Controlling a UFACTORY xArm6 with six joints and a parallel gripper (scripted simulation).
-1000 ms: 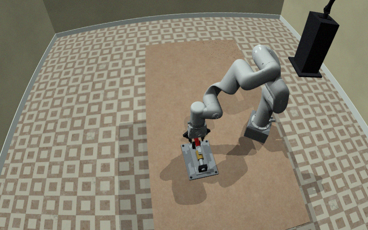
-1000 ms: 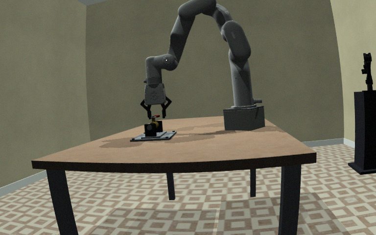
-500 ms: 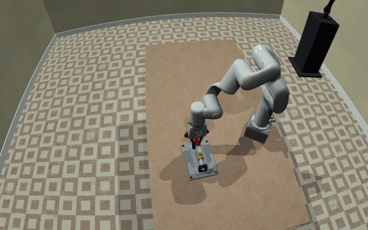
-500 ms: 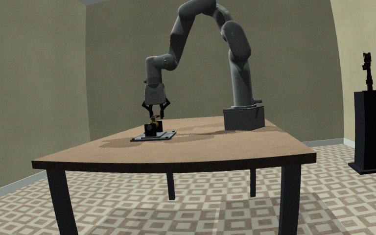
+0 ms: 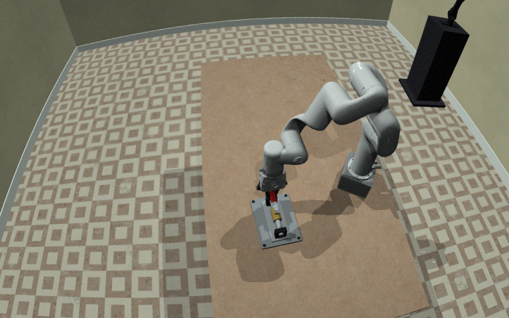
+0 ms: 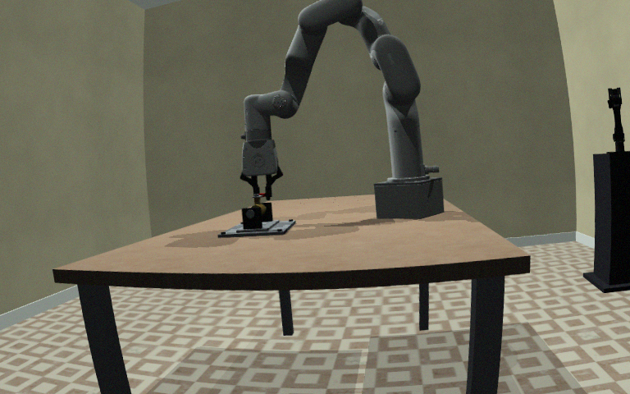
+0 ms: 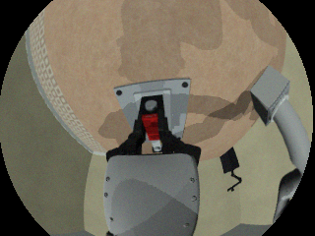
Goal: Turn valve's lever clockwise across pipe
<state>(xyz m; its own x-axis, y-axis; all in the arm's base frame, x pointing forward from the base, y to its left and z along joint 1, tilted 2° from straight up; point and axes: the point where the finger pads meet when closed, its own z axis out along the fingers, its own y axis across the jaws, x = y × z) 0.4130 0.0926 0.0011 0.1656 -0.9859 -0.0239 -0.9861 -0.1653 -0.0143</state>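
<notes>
My gripper is now 10 mm past the red lever and 50 mm to the right of it. Round my hand: base plate: 10 mm behind, 90 mm to the left, 90 mm below.
</notes>
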